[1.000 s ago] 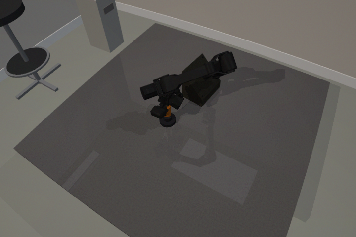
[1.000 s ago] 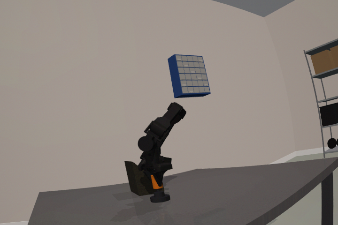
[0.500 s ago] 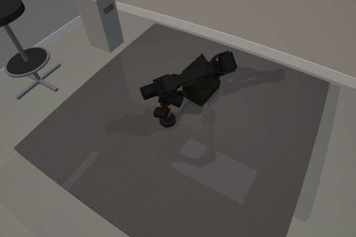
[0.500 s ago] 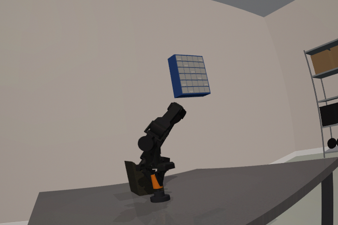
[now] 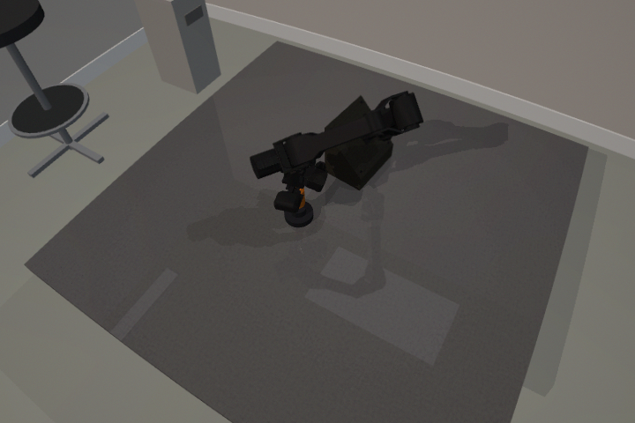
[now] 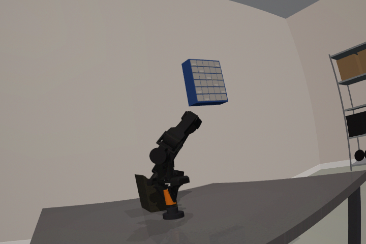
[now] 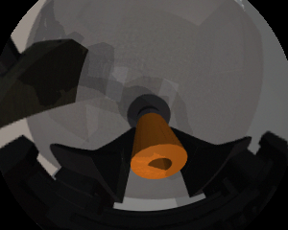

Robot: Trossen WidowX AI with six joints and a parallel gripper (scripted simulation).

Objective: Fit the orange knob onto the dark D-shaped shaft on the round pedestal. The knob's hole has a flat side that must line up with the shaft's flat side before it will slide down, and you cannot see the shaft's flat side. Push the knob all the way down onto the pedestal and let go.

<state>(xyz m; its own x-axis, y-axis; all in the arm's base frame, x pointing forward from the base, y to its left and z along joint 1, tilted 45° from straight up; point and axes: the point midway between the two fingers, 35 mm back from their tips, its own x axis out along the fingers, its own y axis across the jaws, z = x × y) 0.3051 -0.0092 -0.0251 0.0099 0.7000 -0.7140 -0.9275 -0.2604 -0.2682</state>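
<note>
My gripper tip is 2 cm below the orange knob. From my gripper tip the other things lie so: pedestal (4 cm below).
</note>
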